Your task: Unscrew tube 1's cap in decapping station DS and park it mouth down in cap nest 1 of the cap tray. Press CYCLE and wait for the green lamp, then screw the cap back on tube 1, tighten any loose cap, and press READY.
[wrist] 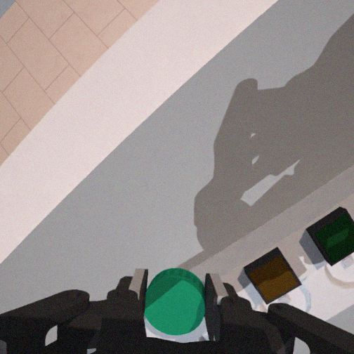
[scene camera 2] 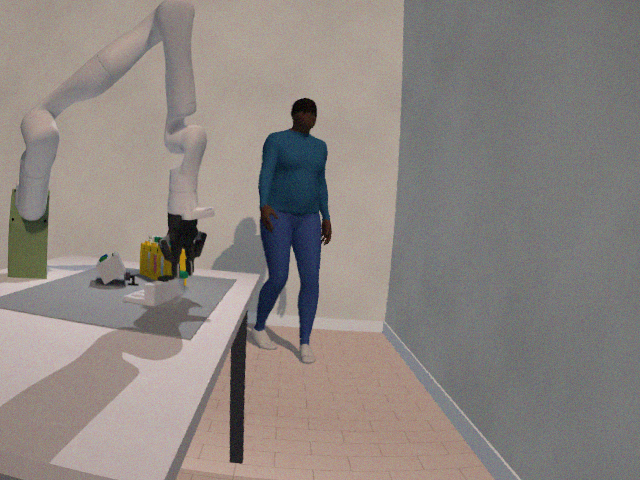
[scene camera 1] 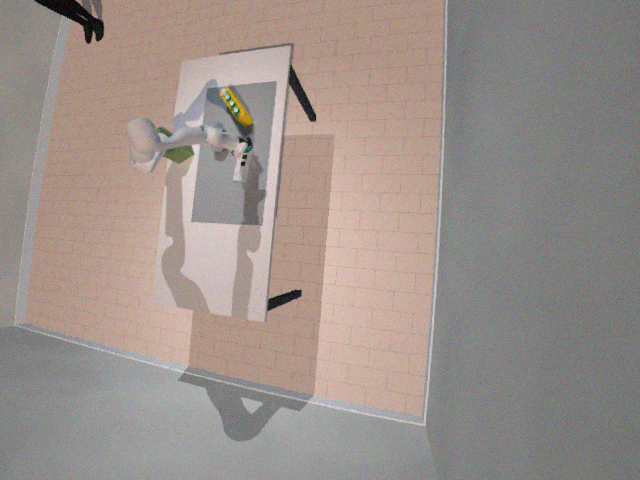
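My gripper points down, shut on a green cap. The cap is low at the far end of the white cap tray, and hides that end in the wrist view. Whether the cap touches a nest cannot be told. The tray carries a dark amber square and a dark green square, both unlit-looking. The decapping station is a grey-white block, partly under the arm in scene camera 1. Tube 1 cannot be made out.
A yellow rack with green-capped tubes stands behind the gripper on the grey mat. A small black fixture sits beside the station. A person stands beyond the table.
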